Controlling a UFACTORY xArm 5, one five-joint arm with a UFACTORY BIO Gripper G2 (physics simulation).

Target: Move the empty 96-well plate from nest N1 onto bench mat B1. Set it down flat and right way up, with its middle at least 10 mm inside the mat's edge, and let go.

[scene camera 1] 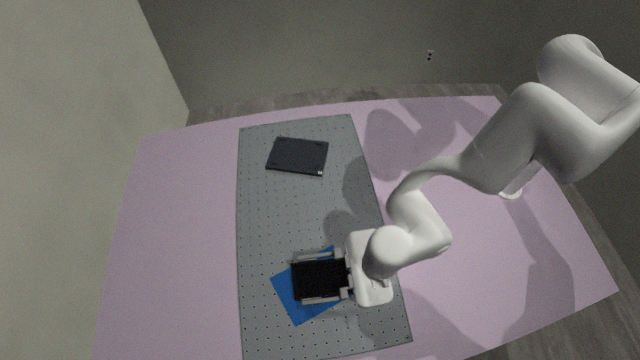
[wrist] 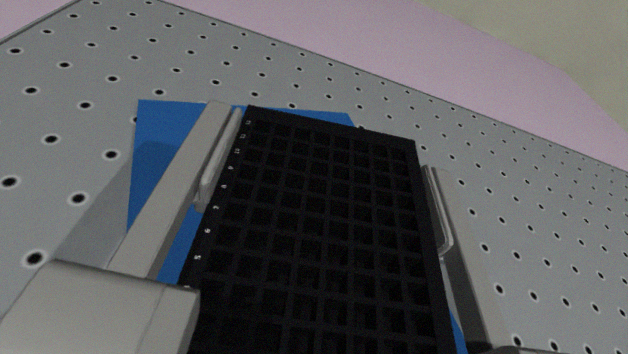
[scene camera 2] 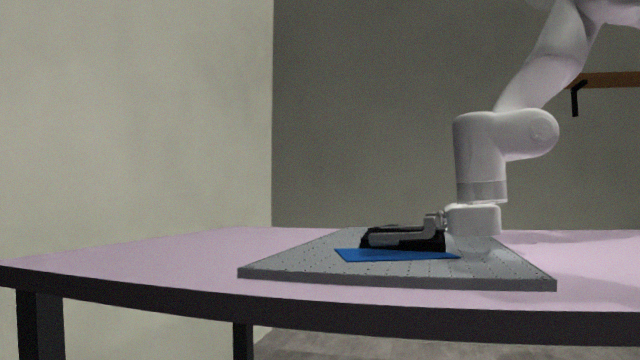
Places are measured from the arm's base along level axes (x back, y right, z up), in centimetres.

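Pixels of known places: hand, tool point: (scene camera 1: 309,279) (wrist: 330,185) (scene camera 2: 387,235).
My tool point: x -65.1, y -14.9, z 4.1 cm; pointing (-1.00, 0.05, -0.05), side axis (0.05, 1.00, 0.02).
Observation:
For each thing: its top centre in the pictures, then the offset to it from my tool point. Level surfaces: height alone.
- black 96-well plate, top centre: (wrist: 335,229) (scene camera 2: 403,230) (scene camera 1: 321,277) dx +2.6, dy -0.2, dz +0.9 cm
- blue bench mat B1, surface height: dz -2.6 cm
- Nest N1, top centre: (scene camera 1: 297,153) dx +2.3, dy +36.2, dz -1.3 cm
- pink table, surface height: dz -4.1 cm
The black 96-well plate (scene camera 1: 322,278) (scene camera 2: 422,245) (wrist: 320,220) is right way up, wells facing up, and looks about level. My gripper (scene camera 1: 299,279) (scene camera 2: 375,234) (wrist: 325,137) is shut on its two long sides. The plate is over the blue bench mat B1 (scene camera 1: 299,316) (scene camera 2: 372,257) (wrist: 157,117), turned at an angle to it, and very low. I cannot tell whether its underside touches the mat. Parts of the mat are hidden under the plate. Nest N1 (scene camera 1: 298,156), dark and empty, lies farther back in scene camera 1.
The mat and the nest lie on a grey perforated board (scene camera 1: 270,215) (scene camera 2: 400,281) (wrist: 65,115) on the pink table (scene camera 1: 175,210) (scene camera 2: 150,255). The arm (scene camera 1: 420,220) (scene camera 2: 480,155) reaches in from the right. A brown shelf (scene camera 2: 615,79) is on the back wall.

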